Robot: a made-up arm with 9 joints. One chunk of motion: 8 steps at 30 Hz.
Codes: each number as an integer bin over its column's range. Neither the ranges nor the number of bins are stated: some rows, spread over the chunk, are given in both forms.
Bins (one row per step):
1: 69 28 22 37 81 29 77 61 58
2: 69 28 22 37 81 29 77 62 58
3: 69 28 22 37 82 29 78 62 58
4: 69 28 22 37 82 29 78 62 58
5: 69 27 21 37 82 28 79 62 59
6: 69 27 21 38 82 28 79 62 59
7: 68 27 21 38 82 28 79 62 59
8: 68 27 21 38 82 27 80 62 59
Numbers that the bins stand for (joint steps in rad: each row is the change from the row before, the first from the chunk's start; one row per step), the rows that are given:
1: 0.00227 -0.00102 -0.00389 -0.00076 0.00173 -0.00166 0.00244 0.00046 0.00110
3: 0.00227 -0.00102 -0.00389 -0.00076 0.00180 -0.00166 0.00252 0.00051 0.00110
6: 0.00227 -0.00109 -0.00403 -0.00070 0.00180 -0.00174 0.00259 0.00051 0.00117
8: 0.00218 -0.00109 -0.00403 -0.00070 0.00180 -0.00182 0.00266 0.00051 0.00117
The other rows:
2: 0.00227 -0.00102 -0.00389 -0.00076 0.00173 -0.00166 0.00244 0.00051 0.00110
4: 0.00227 -0.00102 -0.00389 -0.00076 0.00180 -0.00166 0.00252 0.00051 0.00110
5: 0.00227 -0.00109 -0.00403 -0.00076 0.00180 -0.00174 0.00259 0.00051 0.00117
7: 0.00218 -0.00109 -0.00403 -0.00070 0.00180 -0.00174 0.00259 0.00051 0.00117

